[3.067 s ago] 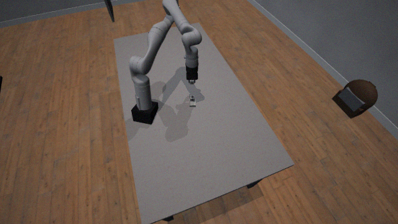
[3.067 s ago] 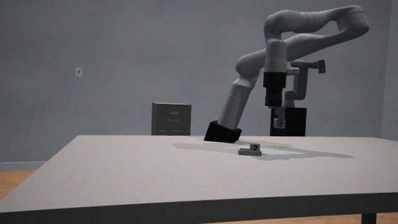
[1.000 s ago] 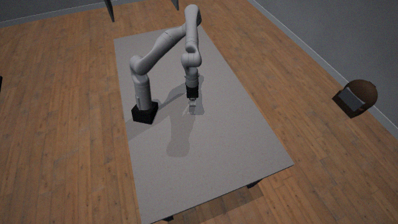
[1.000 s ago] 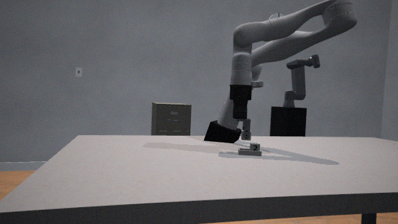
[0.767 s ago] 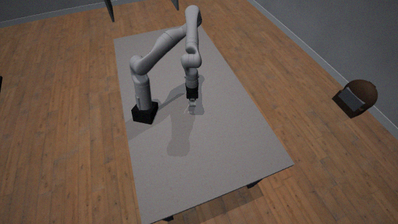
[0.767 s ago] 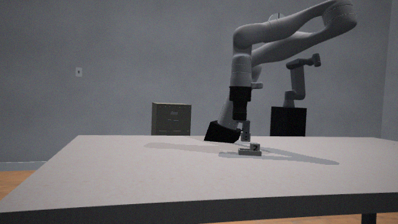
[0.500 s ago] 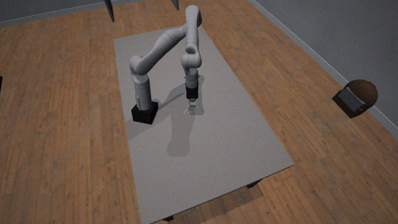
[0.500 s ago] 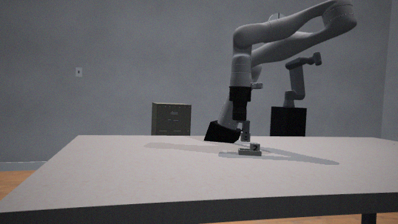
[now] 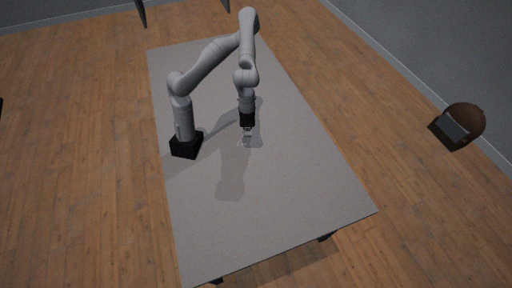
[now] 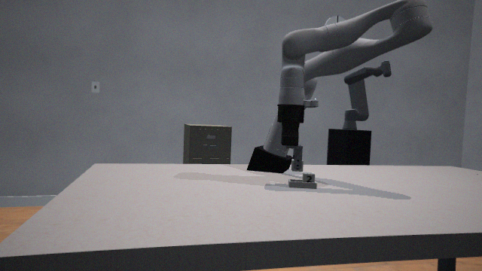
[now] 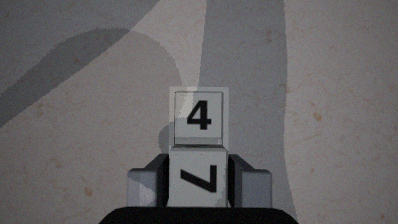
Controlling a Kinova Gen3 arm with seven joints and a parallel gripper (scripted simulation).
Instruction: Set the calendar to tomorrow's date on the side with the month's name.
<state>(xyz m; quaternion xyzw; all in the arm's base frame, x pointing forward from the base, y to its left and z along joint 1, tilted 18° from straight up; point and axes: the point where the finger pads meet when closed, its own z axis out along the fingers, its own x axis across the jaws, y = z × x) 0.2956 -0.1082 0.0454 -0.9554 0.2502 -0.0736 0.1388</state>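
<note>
The digit cube lies 10 mm below my hand. Round my hand: calendar tray (10 mm ahead, 20 mm to the left, 60 mm below).
</note>
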